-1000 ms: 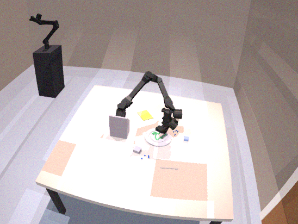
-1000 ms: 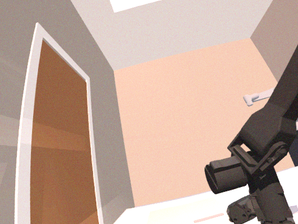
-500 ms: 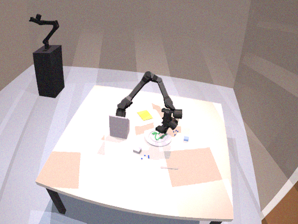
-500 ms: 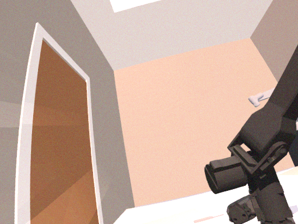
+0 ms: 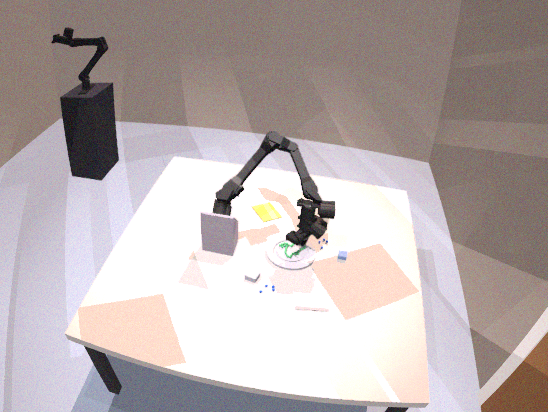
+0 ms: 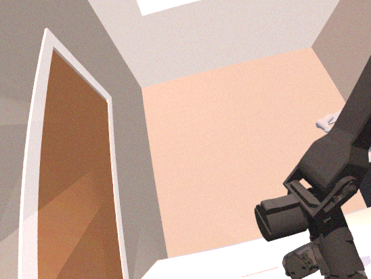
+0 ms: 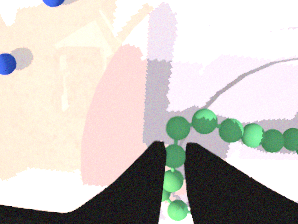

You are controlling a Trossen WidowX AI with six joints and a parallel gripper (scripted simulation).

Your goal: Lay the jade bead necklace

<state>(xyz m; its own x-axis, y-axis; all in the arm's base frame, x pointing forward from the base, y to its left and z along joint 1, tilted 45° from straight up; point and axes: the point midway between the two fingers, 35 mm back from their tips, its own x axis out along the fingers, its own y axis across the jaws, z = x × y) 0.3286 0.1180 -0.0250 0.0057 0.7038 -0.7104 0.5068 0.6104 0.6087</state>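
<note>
Now: the round white bead board 4 cm to the right of my gripper tip, 4 cm behind it and 1 cm below it. Also, from my gripper tip: yellow sheet (21 cm to the left, 18 cm behind, 1 cm below); blue block (17 cm ahead, 2 cm to the right, 1 cm below); cream block (20 cm to the left, 8 cm ahead).
</note>
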